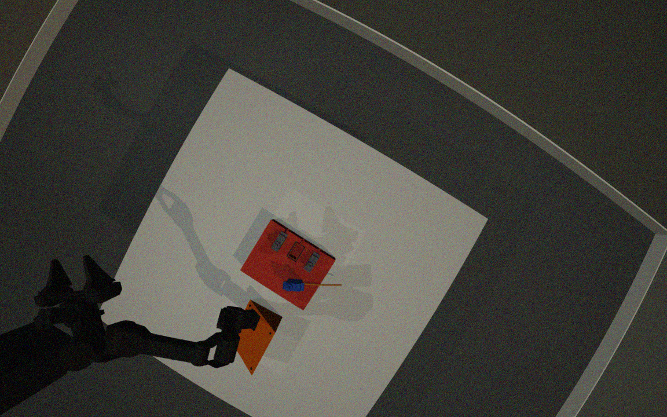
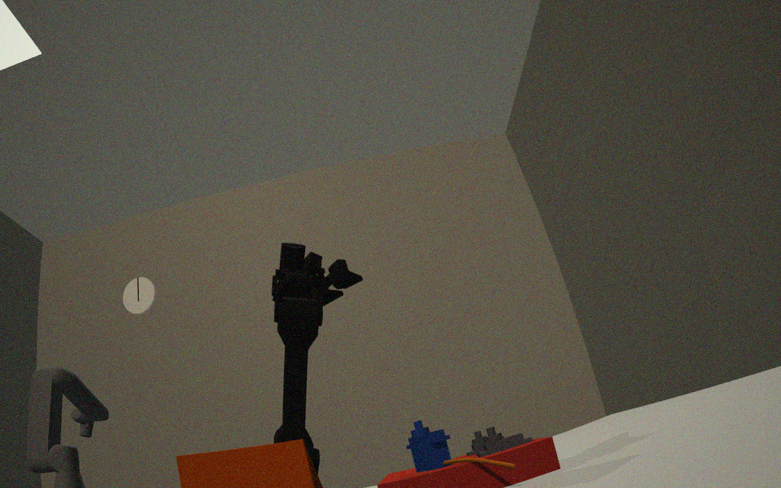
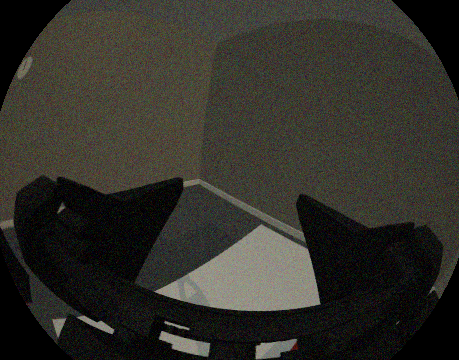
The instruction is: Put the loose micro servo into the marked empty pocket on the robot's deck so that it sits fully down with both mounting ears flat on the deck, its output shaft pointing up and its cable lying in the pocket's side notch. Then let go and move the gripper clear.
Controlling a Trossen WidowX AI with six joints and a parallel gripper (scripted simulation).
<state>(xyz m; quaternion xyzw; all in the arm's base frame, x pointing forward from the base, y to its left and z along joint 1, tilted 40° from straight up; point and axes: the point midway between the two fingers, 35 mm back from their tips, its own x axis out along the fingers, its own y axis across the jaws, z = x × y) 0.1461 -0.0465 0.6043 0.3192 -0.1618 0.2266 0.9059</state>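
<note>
The red deck is 510 mm below my gripper tip, 410 mm to the right of it and 10 mm ahead of it.
</note>
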